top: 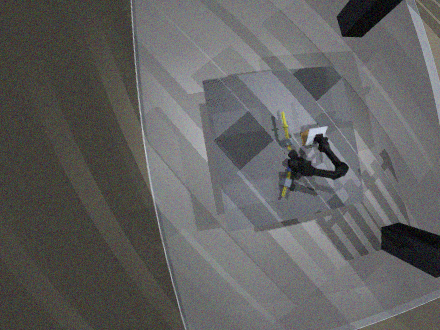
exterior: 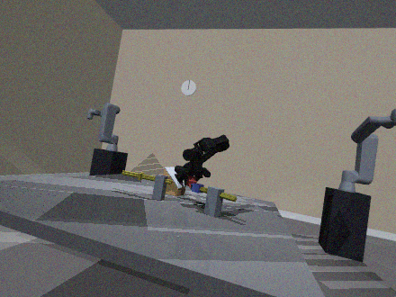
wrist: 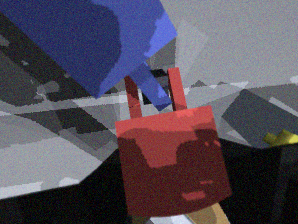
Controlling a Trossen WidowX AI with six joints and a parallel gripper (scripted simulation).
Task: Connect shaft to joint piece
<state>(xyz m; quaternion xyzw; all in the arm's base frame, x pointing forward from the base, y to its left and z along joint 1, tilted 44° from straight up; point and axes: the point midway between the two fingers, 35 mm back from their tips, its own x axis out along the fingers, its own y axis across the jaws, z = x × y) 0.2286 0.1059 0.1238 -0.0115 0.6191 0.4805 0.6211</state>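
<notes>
My gripper tip is 30 mm below the red joint piece, 20 mm short of it and 10 mm to the right of it.
</notes>
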